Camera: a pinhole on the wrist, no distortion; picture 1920 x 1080 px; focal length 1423.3 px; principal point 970.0 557.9 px. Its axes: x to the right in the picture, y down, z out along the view. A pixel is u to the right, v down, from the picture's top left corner.
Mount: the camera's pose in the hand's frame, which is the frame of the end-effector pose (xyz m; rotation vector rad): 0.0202 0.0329 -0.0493 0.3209 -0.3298 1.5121
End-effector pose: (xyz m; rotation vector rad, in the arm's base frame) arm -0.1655 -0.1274 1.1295 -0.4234 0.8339 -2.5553
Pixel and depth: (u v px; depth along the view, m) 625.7 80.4 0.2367
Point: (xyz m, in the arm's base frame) -0.2239 -0.1560 1.3279
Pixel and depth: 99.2 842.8 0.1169
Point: -0.1710 -0.0802 1.1991
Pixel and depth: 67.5 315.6 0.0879
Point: -0.2058 -0.1072 1.1743
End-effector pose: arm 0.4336 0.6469 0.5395 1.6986 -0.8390 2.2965
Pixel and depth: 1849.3 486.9 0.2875
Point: 0.6226 0.4249 0.6025
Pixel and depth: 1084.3 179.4 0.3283
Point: 0.6498 0.5548 0.7132
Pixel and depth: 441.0 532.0 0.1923
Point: 0.5572 0.6834 0.6134
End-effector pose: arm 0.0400 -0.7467 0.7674 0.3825 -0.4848 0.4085
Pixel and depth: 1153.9 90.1 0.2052
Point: 0.0677 -0.8123 0.9264
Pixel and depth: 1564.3 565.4 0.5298
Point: -0.1478 -0.9564 1.2110
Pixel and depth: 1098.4 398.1 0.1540
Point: 0.0414 -0.7942 0.8610
